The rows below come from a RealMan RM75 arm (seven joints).
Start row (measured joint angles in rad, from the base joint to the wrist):
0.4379, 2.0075, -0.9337, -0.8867, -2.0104, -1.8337, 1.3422
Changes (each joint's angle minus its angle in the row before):
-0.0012, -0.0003, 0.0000, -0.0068, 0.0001, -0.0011, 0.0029
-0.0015, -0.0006, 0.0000, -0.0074, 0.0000, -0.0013, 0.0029
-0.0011, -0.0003, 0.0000, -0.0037, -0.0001, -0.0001, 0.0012
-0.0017, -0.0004, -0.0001, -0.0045, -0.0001, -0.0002, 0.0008
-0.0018, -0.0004, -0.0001, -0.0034, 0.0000, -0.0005, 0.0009
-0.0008, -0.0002, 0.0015, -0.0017, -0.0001, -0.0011, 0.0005
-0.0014, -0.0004, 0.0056, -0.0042, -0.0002, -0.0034, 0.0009
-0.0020, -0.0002, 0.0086, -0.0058, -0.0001, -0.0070, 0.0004
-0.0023, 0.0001, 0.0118, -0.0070, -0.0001, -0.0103, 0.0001
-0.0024, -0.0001, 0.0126, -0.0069, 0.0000, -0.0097, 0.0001
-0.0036, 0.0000, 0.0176, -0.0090, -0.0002, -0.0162, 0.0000
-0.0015, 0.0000, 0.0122, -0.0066, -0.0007, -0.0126, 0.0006
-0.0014, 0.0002, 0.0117, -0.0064, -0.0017, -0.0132, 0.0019
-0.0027, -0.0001, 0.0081, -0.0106, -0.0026, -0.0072, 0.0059
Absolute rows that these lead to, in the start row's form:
0.4367, 2.0072, -0.9337, -0.8935, -2.0103, -1.8348, 1.3451
0.4352, 2.0066, -0.9337, -0.9009, -2.0103, -1.8361, 1.3480
0.4341, 2.0063, -0.9337, -0.9046, -2.0104, -1.8362, 1.3492
0.4324, 2.0059, -0.9338, -0.9091, -2.0105, -1.8364, 1.3500
0.4306, 2.0055, -0.9339, -0.9125, -2.0105, -1.8369, 1.3509
0.4298, 2.0053, -0.9324, -0.9142, -2.0106, -1.8380, 1.3514
0.4284, 2.0049, -0.9268, -0.9184, -2.0108, -1.8414, 1.3523
0.4264, 2.0047, -0.9182, -0.9242, -2.0109, -1.8484, 1.3527
0.4241, 2.0048, -0.9064, -0.9312, -2.0110, -1.8587, 1.3528
0.4217, 2.0047, -0.8938, -0.9381, -2.0110, -1.8684, 1.3529
0.4181, 2.0047, -0.8762, -0.9471, -2.0112, -1.8846, 1.3529
0.4166, 2.0047, -0.8640, -0.9537, -2.0119, -1.8972, 1.3535
0.4152, 2.0049, -0.8523, -0.9601, -2.0136, -1.9104, 1.3554
0.4125, 2.0048, -0.8442, -0.9707, -2.0162, -1.9176, 1.3613

